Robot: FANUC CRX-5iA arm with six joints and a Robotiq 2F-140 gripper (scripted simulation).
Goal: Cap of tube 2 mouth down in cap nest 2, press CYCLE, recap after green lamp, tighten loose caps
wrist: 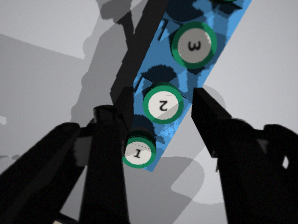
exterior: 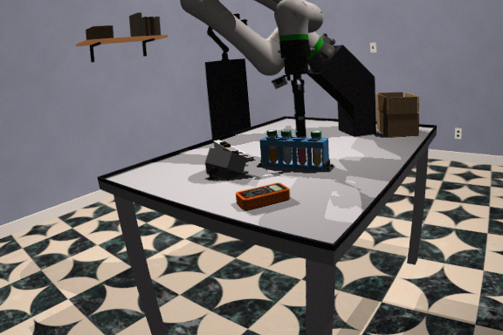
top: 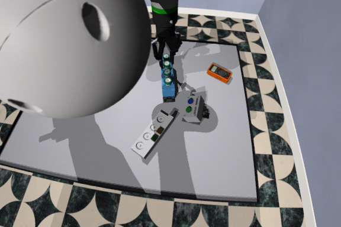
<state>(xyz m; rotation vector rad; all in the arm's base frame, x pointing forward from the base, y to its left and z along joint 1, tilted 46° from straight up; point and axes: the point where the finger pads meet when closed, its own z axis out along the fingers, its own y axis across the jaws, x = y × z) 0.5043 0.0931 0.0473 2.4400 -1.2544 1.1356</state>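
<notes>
Now: the cap 30 mm below my hand. Also, from my hand: green ready key (90 mm ahead, 240 mm to the right, 80 mm below); then blue cycle key (100 mm ahead, 190 mm to the right, 80 mm below); then key housing (110 mm ahead, 220 mm to the right, 90 mm below).
</notes>
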